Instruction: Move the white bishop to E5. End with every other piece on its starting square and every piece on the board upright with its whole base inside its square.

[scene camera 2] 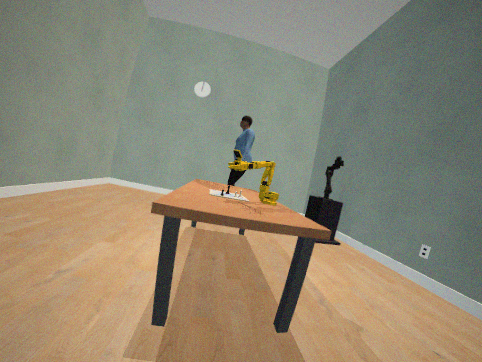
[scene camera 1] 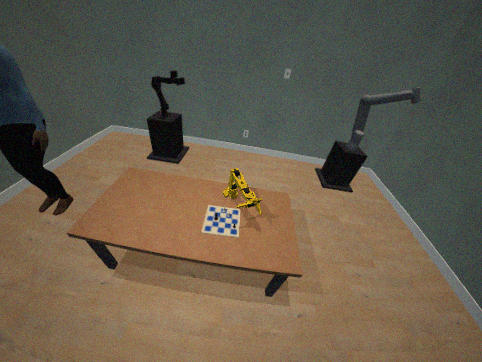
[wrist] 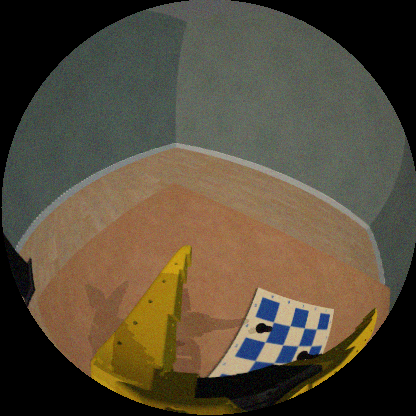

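Note:
The chessboard lies on the table. Two small pale pieces, one near the board's arm-side edge and another beside it, stand on the board; I cannot tell which is the white bishop. Pale pieces also show in scene camera 2. A taller black piece and a smaller black piece stand upright. My gripper is open and empty, raised above the table beside the board. Square labels are too small to read.
The brown table carries the board and my yellow arm's base. Two other arms, one black and one grey, stand on pedestals beyond the table. A person stands off the table's end.

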